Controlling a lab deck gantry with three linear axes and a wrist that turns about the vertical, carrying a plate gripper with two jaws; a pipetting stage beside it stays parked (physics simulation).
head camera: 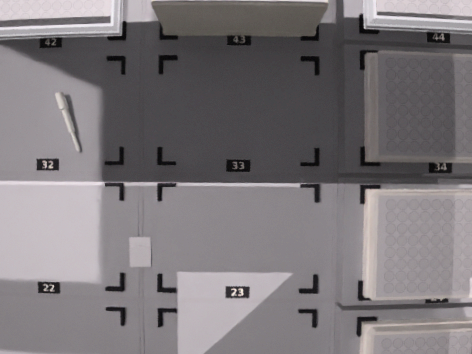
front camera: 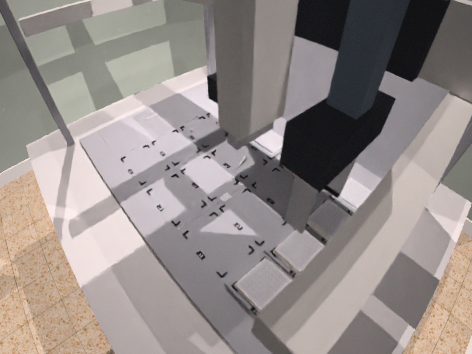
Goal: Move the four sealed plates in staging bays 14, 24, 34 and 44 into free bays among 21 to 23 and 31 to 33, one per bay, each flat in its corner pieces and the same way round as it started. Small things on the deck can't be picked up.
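Seen in the pictures: gripper, fingertip midpoint: [front camera: 313, 207]; robot's base, origin of the base link: [front camera: 122, 159].
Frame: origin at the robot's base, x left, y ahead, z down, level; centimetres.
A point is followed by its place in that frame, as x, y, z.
Four sealed pale plates stand in the right column: bay 14 [front camera: 263, 283] @[4.1, 52.9, -2.9] [head camera: 420, 341] @[7.5, 53.4, -2.9], bay 24 [front camera: 299, 250] @[14.4, 53.2, -2.9] [head camera: 420, 245] @[15.1, 53.0, -2.9], bay 34 [front camera: 330, 218] @[25.7, 53.1, -2.9] [head camera: 420, 107] @[25.5, 52.9, -2.9] and bay 44 [front camera: 357, 186] @[39.0, 52.6, -2.9] [head camera: 425, 9] @[33.2, 53.5, -2.9]. The bay 34 plate is partly in shadow. Their right parts are cut off in the head view. Bays 22, 23, 32 and 33 show no plates. My gripper [front camera: 316, 209] @[15.7, 52.0, -15.6] is open, its jaws wide apart, hanging near the plates in bays 34 and 24 in the front view. Its exact height is unclear. It does not show in the head view.
A pale block [head camera: 240, 19] @[32.3, 39.3, -2.3] stands in bay 43, and a plate [front camera: 269, 142] @[35.7, 25.1, -1.4] [head camera: 55, 12] @[33.6, 24.1, -1.4] in bay 42. A small pipette-like piece [front camera: 242, 161] @[25.1, 24.9, -0.4] [head camera: 67, 121] @[24.7, 24.9, -0.5] lies in bay 32. A small white square [front camera: 226, 197] @[13.8, 31.2, -0.1] [head camera: 140, 251] @[13.8, 31.0, -0.1] lies between bays 22 and 23. A beige column [front camera: 255, 65] @[10.4, 41.8, -38.1] hangs left of the gripper.
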